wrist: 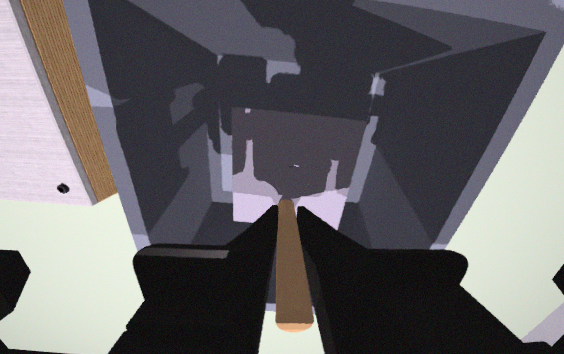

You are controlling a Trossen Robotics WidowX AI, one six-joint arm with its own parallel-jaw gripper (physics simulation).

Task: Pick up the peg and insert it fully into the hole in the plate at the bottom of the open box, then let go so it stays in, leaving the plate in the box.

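Places are measured from the arm's base along level axes (x left, y back, z up), in metres.
Pixels of known places: gripper, fingertip midpoint: [287, 211].
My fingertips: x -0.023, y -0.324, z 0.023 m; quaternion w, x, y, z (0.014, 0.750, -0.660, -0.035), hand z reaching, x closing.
Ahead of a thing's pixels: the offset from my fingertips to its top centre. "spot": to the spot under its first point.
My gripper [287, 211] is shut on a brown wooden peg @(dz +0.062, dx -0.006, dy -0.001 m) [292, 270] in the lower middle of the wrist view. The peg's near end is orange and its far end reaches the fingertips. The open grey box @(spot: dz +0.022, dx +0.066, dy -0.086 m) [493, 150] is ahead of and below the fingertips. A square pinkish plate @(spot: dz -0.018, dx -0.014, dy +0.032 m) [245, 207] lies at its bottom, mostly in dark shadow. The peg's far end overlaps the plate's lower middle in the view; its height above the plate cannot be told. The plate's hole cannot be made out clearly; a tiny light mark shows in the shadow just beyond the peg.
A pale-topped board [30, 125] with a wooden side [70, 100] and a small dark hole stands close to the box's left side. The box's high walls surround the plate on all sides. Part of a pale surface [547, 325] shows at the lower right.
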